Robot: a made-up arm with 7 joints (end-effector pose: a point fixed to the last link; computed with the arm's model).
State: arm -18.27 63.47 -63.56 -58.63 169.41 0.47 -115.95
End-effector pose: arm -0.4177 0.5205 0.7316 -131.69 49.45 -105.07
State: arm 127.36 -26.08 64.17 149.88 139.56 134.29 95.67
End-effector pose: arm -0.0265 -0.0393 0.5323 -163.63 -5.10 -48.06
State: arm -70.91 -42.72 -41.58 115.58 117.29 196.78 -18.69
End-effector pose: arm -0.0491 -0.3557 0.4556 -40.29 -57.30 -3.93
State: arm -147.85 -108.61 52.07 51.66 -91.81 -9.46 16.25
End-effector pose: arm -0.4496 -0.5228 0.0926 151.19 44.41 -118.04
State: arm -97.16 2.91 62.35 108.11 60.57 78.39 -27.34
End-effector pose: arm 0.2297 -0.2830 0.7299 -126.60 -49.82 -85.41
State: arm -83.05 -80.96 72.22 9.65 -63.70 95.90 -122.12
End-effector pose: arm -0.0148 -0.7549 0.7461 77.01 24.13 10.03
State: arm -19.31 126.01 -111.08 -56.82 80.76 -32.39 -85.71
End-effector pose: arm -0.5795 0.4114 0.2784 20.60 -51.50 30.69
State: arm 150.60 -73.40 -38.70 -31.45 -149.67 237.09 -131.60
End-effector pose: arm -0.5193 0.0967 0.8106 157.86 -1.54 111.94
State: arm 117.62 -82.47 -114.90 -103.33 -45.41 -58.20 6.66
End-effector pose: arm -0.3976 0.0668 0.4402 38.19 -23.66 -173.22
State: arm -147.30 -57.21 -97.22 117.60 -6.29 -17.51 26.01
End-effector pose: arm -0.3168 0.4048 0.6568 111.74 -7.86 69.51
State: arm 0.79 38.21 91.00 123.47 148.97 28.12 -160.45
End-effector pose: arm -0.1270 0.3170 0.4583 89.89 -49.69 -142.44
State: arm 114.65 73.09 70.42 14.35 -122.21 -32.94 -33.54
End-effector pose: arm 0.3968 -0.7274 0.7088 -31.96 -66.60 -86.35
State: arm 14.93 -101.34 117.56 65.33 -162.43 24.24 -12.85
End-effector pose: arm 0.5536 0.4146 0.7338 117.25 -22.30 102.54
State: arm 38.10 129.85 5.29 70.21 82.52 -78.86 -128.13
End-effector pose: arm -0.5219 -0.2729 0.5573 -138.79 49.88 -86.04
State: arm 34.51 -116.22 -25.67 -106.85 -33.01 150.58 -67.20
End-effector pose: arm 0.1652 0.1602 0.6365 -55.77 45.21 114.29
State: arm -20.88 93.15 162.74 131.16 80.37 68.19 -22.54
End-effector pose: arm 0.0186 0.0624 0.2182 138.37 20.56 78.19
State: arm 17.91 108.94 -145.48 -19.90 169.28 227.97 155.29
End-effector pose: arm -0.5991 -0.3211 0.5079 -132.97 29.74 -125.92
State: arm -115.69 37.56 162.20 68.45 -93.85 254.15 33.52
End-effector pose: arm 0.2978 0.5093 0.8145 74.34 -50.69 -46.06
